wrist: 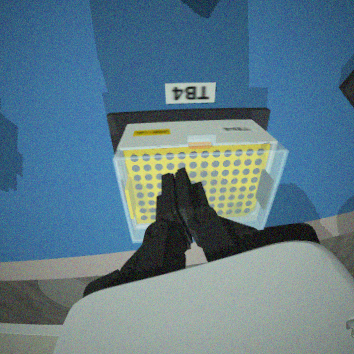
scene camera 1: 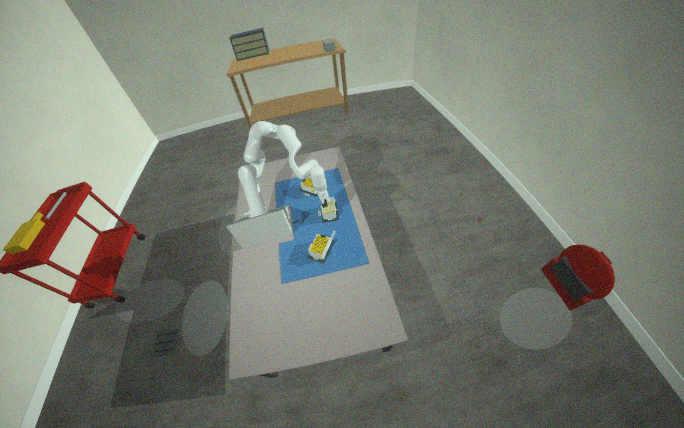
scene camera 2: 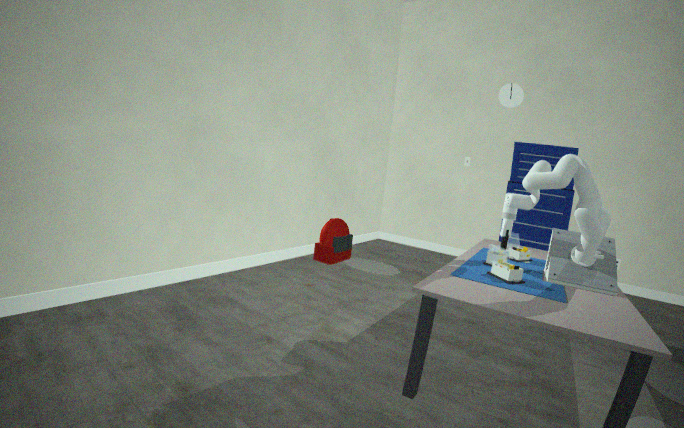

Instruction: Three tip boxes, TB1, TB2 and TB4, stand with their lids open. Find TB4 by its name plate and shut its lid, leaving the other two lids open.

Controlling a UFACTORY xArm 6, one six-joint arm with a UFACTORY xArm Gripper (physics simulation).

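Frame: origin at the arm's base, x ahead, y up, z right, level; metres.
Seen in the pictures: gripper, fingertip midpoint: (wrist: 180, 186) (scene camera 1: 325, 206) (scene camera 2: 502, 249); arm's base at its link origin: (scene camera 1: 259, 214) (scene camera 2: 582, 256).
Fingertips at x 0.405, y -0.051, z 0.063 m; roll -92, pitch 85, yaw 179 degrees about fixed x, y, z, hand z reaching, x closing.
Offsets run from my fingertips to a thing's top centre. "spot": to the spot under its first point. Level surfaces: height alone.
TB4 @[dx +0.011, dy -0.004, dz -0.014 m] (scene camera 1: 329, 210) (scene camera 2: 496, 256) (wrist: 185, 131) is a white tip box with a yellow perforated rack, on a dark base. Its name plate @[spot: dx -0.041, dy -0.079, dz -0.028 m] (wrist: 190, 93) reads TB4, upside down in the wrist view. Its clear lid @[spot: dx +0.011, dy -0.003, dz -0.072 m] (wrist: 278, 170) lies down over the rack, with its front tab at the orange catch. My gripper (scene camera 1: 324, 202) (scene camera 2: 504, 244) (wrist: 180, 186) is shut and empty, its fingertips over the lid; contact cannot be told. Another tip box (scene camera 1: 319, 247) (scene camera 2: 506, 271) and a third (scene camera 1: 308, 186) (scene camera 2: 520, 253) stand with lids open on either side of TB4; their plates are unreadable here.
The boxes stand on a blue mat @[dy -0.081 m] (scene camera 1: 302, 275) (scene camera 2: 544, 292) (wrist: 45, 100) on a pale table @[dy -0.084 m] (scene camera 1: 312, 323) (scene camera 2: 625, 328). A grey slanted housing (scene camera 1: 259, 232) (scene camera 2: 559, 252) is at the arm's base, beside the mat. A dark corner @[spot: dx -0.012, dy -0.073, dz -0.189 m] (wrist: 348, 87) shows at the wrist view's right edge.
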